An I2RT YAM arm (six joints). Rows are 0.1 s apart.
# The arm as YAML. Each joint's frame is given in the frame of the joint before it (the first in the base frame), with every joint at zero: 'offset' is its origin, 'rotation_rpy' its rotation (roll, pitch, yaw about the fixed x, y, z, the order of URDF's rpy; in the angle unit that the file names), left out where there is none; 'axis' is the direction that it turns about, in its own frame. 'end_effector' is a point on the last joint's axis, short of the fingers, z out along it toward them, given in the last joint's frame.
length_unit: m
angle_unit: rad
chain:
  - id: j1
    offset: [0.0, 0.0, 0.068]
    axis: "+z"
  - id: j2
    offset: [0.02, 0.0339, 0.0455]
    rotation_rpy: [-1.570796, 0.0, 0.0]
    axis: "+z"
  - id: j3
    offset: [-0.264, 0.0, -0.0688]
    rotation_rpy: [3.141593, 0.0, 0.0]
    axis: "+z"
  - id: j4
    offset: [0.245, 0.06, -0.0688]
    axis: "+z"
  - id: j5
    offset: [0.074, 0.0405, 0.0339]
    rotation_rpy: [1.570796, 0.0, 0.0]
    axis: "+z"
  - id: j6
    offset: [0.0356, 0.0, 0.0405]
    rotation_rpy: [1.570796, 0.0, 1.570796]
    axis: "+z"
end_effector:
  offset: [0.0, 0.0, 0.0]
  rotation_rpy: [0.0, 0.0, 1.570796]
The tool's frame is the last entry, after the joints.
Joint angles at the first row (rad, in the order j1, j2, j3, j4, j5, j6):
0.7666 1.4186 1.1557 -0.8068 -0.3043 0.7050
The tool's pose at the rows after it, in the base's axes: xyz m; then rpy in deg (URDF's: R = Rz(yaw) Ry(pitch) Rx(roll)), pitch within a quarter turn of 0, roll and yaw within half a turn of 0:
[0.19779, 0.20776, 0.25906, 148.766, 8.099, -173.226]
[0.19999, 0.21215, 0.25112, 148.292, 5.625, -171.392]
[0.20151, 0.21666, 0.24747, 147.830, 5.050, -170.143]
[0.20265, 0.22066, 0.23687, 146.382, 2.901, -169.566]
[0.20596, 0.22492, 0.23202, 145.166, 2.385, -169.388]
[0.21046, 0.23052, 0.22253, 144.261, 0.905, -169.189]
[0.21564, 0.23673, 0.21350, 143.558, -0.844, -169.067]
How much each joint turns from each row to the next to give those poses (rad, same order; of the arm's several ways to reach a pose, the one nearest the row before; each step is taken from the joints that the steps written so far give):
0.0012 0.0319 -0.0238 0.0053 -0.0427 -0.0147
0.0007 0.0347 0.0037 -0.0051 -0.0428 -0.0170
0.0054 0.0216 0.0058 0.0076 -0.0181 -0.0117
0.0023 0.0259 -0.0181 0.0306 -0.0424 0.0083
0.0000 0.0221 -0.0005 0.0295 -0.0224 0.0056
0.0000 0.0387 0.0002 0.0295 -0.0269 0.0078
0.0000 0.0444 0.0101 0.0202 -0.0259 0.0094

